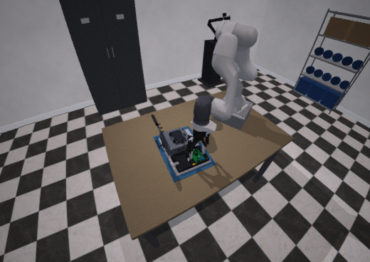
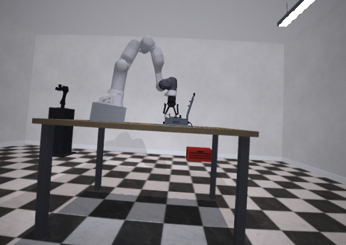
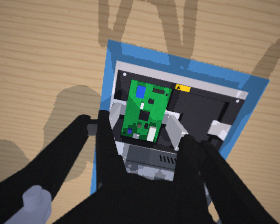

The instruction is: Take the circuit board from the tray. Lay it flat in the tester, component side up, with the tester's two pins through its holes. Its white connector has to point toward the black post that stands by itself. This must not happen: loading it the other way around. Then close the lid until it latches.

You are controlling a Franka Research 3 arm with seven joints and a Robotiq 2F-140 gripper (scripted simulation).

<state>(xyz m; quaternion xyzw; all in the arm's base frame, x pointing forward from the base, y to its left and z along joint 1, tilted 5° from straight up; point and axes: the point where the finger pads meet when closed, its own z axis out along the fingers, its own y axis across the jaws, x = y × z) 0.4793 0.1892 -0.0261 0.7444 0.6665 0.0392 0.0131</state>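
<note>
Right now my hand is 4 cm above the green circuit board. Round my hand: tester lid: 17 cm ahead, 19 cm to the right, 13 cm above.
</note>
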